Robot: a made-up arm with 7 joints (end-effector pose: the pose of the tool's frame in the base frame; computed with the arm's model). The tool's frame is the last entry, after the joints. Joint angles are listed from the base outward.
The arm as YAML. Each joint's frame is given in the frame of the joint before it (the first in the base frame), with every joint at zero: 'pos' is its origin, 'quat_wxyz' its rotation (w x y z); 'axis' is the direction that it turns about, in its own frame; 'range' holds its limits. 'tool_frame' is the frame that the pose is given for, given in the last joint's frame.
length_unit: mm
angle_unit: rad
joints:
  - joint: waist
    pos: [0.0, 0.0, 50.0]
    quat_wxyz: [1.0, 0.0, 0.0, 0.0]
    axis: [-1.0, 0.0, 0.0]
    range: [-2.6, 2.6]
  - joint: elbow
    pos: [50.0, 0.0, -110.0]
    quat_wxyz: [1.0, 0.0, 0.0, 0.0]
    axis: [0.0, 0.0, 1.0]
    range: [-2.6, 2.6]
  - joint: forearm
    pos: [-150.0, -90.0, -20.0]
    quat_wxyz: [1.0, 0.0, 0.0, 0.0]
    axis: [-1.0, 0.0, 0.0]
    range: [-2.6, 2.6]
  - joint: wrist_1
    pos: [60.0, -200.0, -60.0]
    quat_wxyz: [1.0, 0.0, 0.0, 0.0]
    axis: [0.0, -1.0, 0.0]
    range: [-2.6, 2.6]
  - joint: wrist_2
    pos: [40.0, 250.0, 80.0]
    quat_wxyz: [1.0, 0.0, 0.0, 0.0]
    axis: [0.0, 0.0, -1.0]
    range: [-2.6, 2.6]
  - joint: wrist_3
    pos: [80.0, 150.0, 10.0]
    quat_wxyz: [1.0, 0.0, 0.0, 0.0]
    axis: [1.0, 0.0, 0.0]
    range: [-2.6, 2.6]
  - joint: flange
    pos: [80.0, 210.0, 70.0]
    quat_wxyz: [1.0, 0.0, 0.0, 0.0]
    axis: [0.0, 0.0, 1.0]
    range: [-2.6, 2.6]
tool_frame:
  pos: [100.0, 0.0, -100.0]
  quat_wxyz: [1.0, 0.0, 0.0, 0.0]
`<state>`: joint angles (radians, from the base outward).
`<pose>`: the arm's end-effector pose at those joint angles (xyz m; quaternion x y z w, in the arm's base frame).
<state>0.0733 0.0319 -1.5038 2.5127 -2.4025 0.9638 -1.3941</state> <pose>0.0588 0.2380 -0.1272 0.0956 -0.4460 -0.3894 0.8002</pose>
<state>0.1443 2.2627 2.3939 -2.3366 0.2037 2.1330 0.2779</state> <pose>0.4508 0.2578 0.2123 0.3808 -0.4439 0.1890 0.7888</pose>
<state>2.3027 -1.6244 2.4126 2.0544 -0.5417 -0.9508 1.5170</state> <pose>-0.3089 -0.2926 0.3648 -0.0134 -0.8012 0.1572 0.5772</pose>
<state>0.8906 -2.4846 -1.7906 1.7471 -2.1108 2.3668 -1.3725</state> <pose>0.3073 0.1076 0.0313 0.1689 -0.7123 -0.3547 0.5816</pose>
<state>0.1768 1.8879 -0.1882 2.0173 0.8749 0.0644 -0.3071</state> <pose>0.2406 -0.2685 0.3000 0.8108 0.0385 0.1134 0.5729</pose>
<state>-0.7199 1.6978 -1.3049 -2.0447 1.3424 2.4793 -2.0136</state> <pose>-0.1074 0.1574 -0.1396 -0.3894 0.6428 -0.4965 0.4343</pose>
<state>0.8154 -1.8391 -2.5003 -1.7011 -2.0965 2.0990 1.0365</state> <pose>-0.2693 -0.1268 0.2080 -0.3670 -0.5431 -0.7020 0.2784</pose>
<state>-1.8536 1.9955 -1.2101 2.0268 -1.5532 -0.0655 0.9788</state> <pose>-0.3457 0.0614 -0.0637 0.1442 -0.9625 -0.2297 0.0008</pose>
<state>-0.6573 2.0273 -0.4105 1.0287 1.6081 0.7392 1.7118</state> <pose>0.4297 -0.0908 0.2848 0.7940 -0.4680 0.3328 0.1997</pose>
